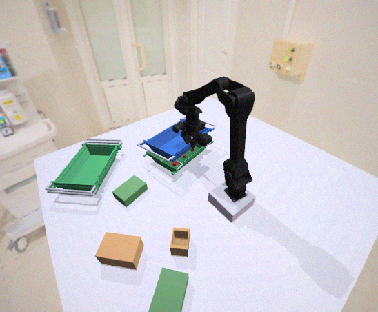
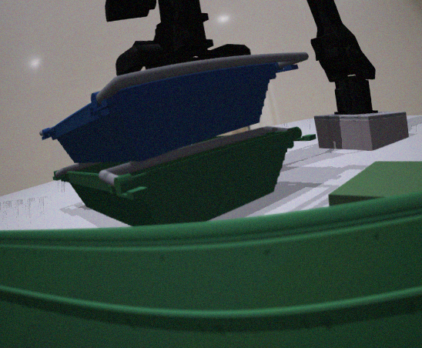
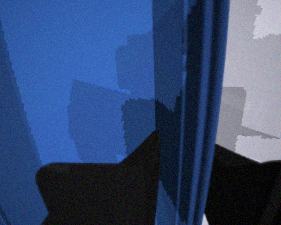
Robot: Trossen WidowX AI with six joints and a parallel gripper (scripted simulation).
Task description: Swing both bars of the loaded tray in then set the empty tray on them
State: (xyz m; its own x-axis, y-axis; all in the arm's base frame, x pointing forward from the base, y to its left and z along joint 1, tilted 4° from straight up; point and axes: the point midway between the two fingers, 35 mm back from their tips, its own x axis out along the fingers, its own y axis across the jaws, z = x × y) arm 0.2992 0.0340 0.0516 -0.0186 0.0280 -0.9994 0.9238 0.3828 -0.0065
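Now: the blue tray 70 mm ahead of my gripper tip, 30 mm to the left of it and 30 mm above it. Also, from my gripper tip: open box 360 mm behind, 230 mm to the left, 70 mm below.
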